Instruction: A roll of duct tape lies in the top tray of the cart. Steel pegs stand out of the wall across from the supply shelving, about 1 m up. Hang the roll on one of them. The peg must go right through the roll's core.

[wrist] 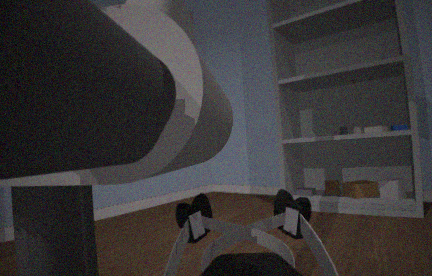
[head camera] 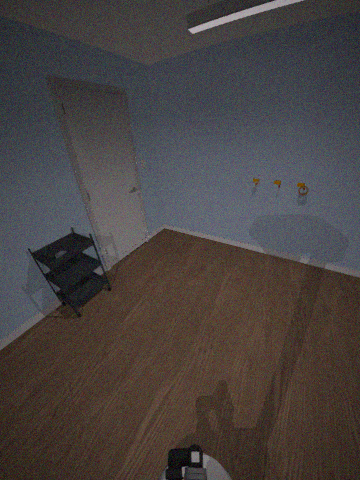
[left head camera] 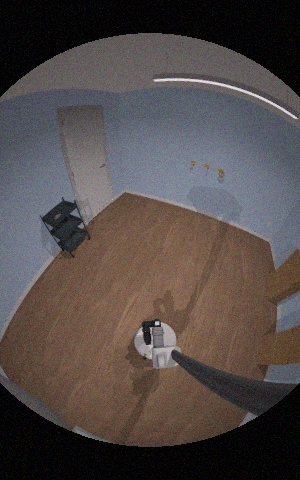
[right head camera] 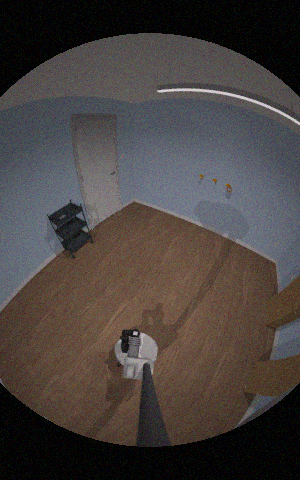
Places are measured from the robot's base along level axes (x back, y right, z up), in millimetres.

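Pixels of known places: gripper, fingertip midpoint: [wrist: 242,207] [left head camera: 150,359].
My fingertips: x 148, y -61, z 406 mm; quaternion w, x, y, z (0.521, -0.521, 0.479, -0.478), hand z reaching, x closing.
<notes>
Ahead of a thing's pixels: the offset from my fingertips to its top centre. "pt": to the spot under its first point.
The dark three-tier cart @[pt dy -1177, dx -1550, dz -36 mm] [head camera: 75,270] [left head camera: 67,229] [right head camera: 71,229] stands by the left wall near the door. A pale grey patch @[pt dy -1148, dx -1449, dz +249 mm] [head camera: 61,254] [left head camera: 57,216] [right head camera: 62,217] shows in its top tray; it is too small and dim to tell whether it is the duct tape roll. Three orange-marked pegs stand in a row on the far wall: left peg [head camera: 256,180], middle peg [head camera: 277,183] and right peg [head camera: 301,185]. A small brownish ring [head camera: 303,195] shows at the right peg; whether the peg passes through it is unclear. My gripper [wrist: 242,207] is open and empty, its fingertips well apart.
The white door [head camera: 102,165] [left head camera: 86,155] [right head camera: 97,165] is behind the cart, near the corner. The supply shelving [wrist: 417,150] holds boxes and small items, across the floor in the wrist view. Brown furniture parts @[pt dy +1948, dx -415, dz +67 mm] [left head camera: 287,275] [right head camera: 290,305] show at the right edge of both side head views.
</notes>
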